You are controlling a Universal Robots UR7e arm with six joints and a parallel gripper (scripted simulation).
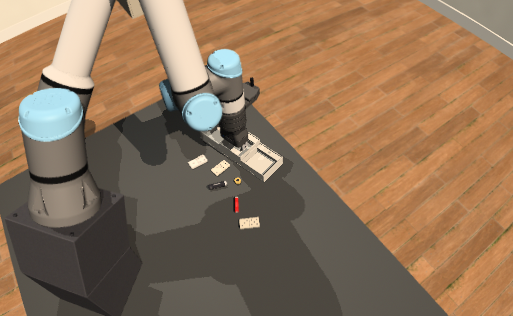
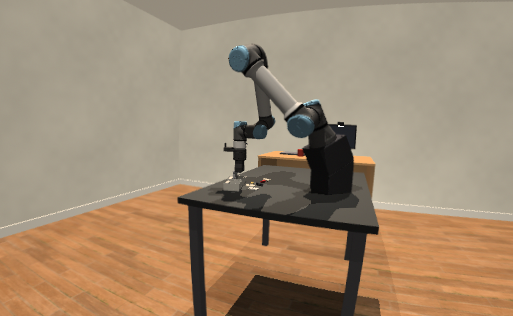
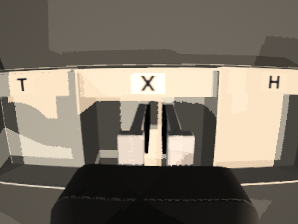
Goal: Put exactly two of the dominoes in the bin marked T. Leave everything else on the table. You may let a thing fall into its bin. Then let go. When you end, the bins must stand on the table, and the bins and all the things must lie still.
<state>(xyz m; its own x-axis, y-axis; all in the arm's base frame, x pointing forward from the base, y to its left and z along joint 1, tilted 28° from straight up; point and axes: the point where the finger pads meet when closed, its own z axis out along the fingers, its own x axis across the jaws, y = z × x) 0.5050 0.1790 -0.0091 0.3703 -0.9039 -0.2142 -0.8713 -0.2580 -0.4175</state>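
Right now the yellow nut is 90 mm to the right of my hand, 60 mm behind it and 30 mm below it. Also, from my hand: black cylinder (110 mm behind, 80 mm to the right, 30 mm below); red cylinder (160 mm to the right, 90 mm behind, 30 mm below).
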